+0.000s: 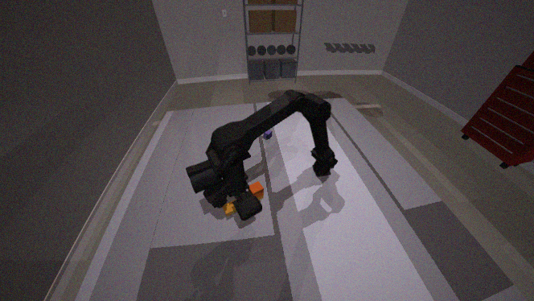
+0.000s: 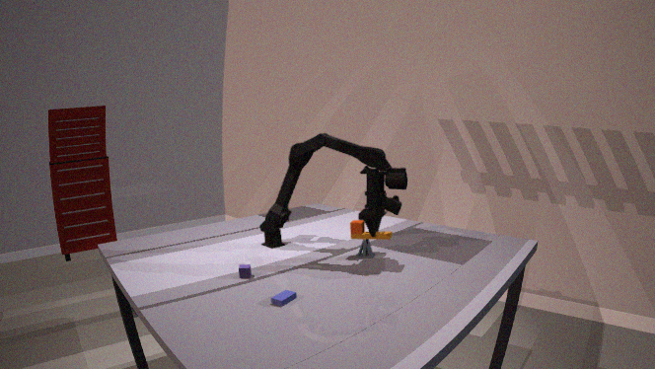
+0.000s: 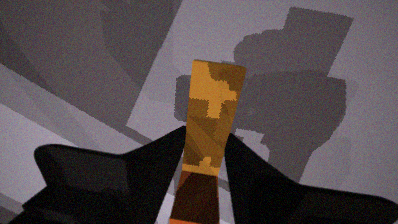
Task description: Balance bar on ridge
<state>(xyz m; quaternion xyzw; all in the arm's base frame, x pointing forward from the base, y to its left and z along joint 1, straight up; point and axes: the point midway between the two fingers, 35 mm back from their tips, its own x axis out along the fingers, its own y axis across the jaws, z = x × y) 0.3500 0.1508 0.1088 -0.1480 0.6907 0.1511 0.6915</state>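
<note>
The yellow-orange bar is 30 mm behind my gripper tip, 10 mm to the right of it and 10 mm above it. From my gripper tip the other things lie so: purple cube (150 mm behind, 420 mm to the right, 60 mm below); flat blue block (60 mm ahead, 430 mm to the right, 70 mm below).
</note>
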